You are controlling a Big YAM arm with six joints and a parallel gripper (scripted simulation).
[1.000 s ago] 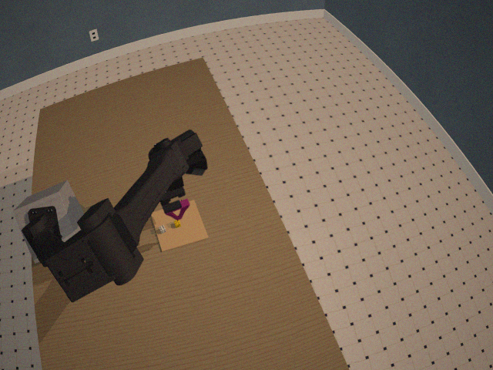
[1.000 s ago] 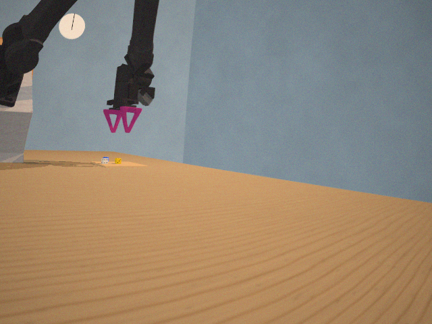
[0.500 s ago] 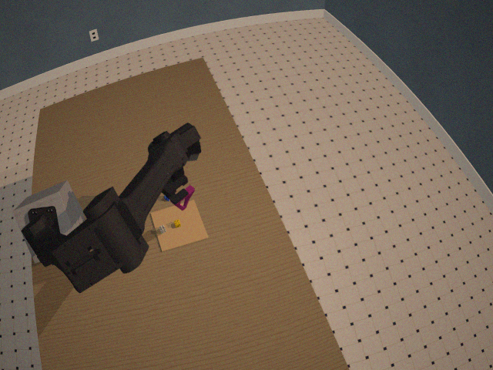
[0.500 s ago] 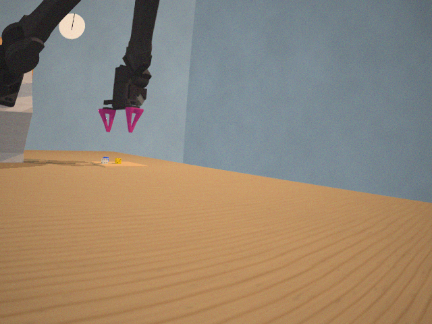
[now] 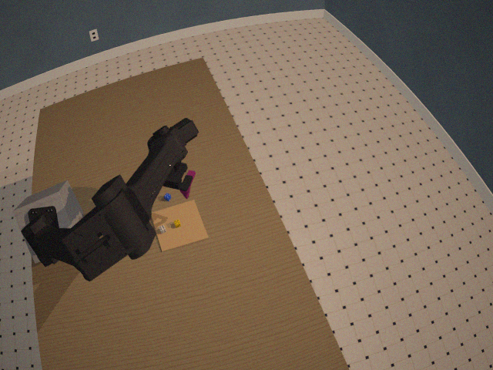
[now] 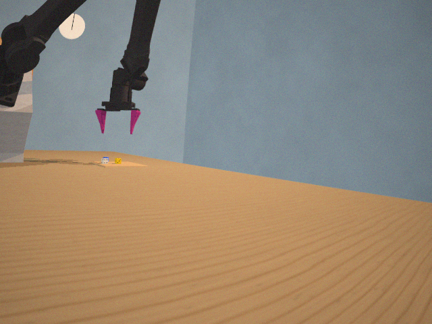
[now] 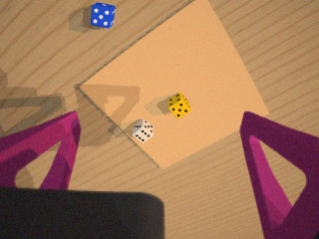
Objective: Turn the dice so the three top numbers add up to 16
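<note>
The blue die lies 2 cm behind my hand, 6 cm to the left of it and 10 cm below it. From my hand the other things lie so: mat (4 cm to the right, 10 cm below); white die (5 cm behind, 5 cm to the right, 9 cm below); yellow die (1 cm behind, 4 cm to the right, 9 cm below).
</note>
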